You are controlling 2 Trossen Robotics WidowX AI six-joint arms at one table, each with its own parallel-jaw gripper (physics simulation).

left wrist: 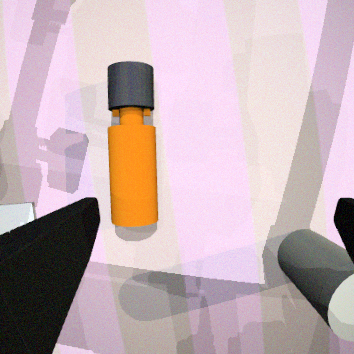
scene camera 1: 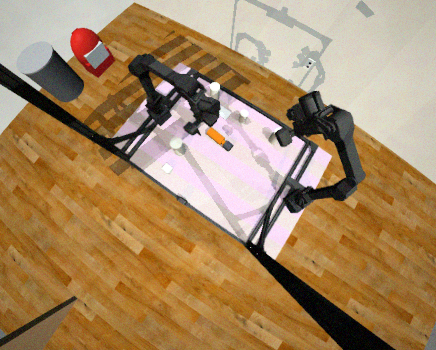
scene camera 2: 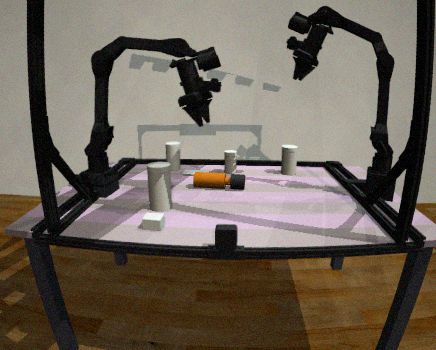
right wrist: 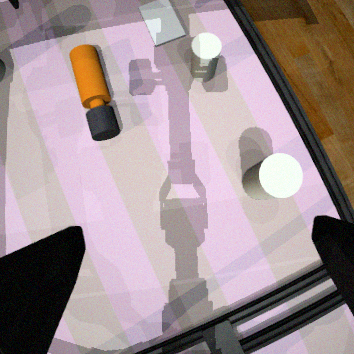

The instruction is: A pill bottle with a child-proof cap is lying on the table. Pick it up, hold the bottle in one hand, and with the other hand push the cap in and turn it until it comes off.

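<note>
The orange pill bottle [scene camera 1: 215, 135] [scene camera 2: 210, 180] [left wrist: 133, 175] [right wrist: 90, 75] lies on its side near the middle of the table. Its dark grey cap [scene camera 1: 227, 145] [scene camera 2: 237, 182] [left wrist: 131, 86] [right wrist: 103, 122] is on its neck and points right in scene camera 2. My left gripper [scene camera 2: 201, 124] [left wrist: 219, 209] is open and empty, pointing down above the table; in the left wrist view the bottle lies ahead, near the left finger. My right gripper [scene camera 2: 299, 78] [right wrist: 198, 232] is open and empty, high up at the right, away from the bottle.
A tall white cylinder [scene camera 1: 176, 143] [scene camera 2: 160, 186] [left wrist: 312, 270] stands front left, near a small white block [scene camera 1: 167, 168] [scene camera 2: 153, 221]. Three more cylinders stand toward the back, one [scene camera 2: 230, 161] just behind the bottle. A flat pale tile [right wrist: 162, 22] lies there too. A black frame edges the table.
</note>
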